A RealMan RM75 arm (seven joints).
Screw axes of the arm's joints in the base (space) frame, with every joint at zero. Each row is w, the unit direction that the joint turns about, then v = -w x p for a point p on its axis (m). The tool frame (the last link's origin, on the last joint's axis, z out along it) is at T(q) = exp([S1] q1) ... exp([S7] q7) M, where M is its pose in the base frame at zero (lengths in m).
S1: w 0 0 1 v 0 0 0
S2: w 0 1 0 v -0.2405 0 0
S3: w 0 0 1 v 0 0 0
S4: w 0 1 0 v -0.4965 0 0
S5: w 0 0 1 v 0 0 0
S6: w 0 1 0 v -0.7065 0 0
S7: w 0 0 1 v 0 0 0
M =
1 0 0 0
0 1 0 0
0 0 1 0.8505
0 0 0 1
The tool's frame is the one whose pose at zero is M.
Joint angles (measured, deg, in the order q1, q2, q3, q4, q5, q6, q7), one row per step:
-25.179, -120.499, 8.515, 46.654, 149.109, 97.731, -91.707
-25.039, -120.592, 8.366, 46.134, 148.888, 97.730, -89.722
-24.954, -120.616, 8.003, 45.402, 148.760, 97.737, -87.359
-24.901, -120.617, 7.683, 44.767, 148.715, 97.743, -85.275
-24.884, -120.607, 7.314, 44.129, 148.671, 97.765, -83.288
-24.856, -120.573, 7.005, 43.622, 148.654, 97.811, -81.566
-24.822, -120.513, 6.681, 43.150, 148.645, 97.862, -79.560
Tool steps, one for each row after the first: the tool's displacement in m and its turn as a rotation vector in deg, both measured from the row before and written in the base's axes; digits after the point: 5 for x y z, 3 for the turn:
0.00025, -0.00118, -0.00226, 0.224, 0.086, -1.587
0.00015, -0.00119, -0.00235, 0.305, 0.079, -1.827
0.00010, -0.00098, -0.00194, 0.251, 0.131, -1.616
0.00025, -0.00077, -0.00181, 0.291, 0.071, -1.545
0.00010, -0.00073, -0.00125, 0.260, 0.119, -1.342
-0.00004, -0.00070, -0.00091, 0.348, 0.282, -1.589

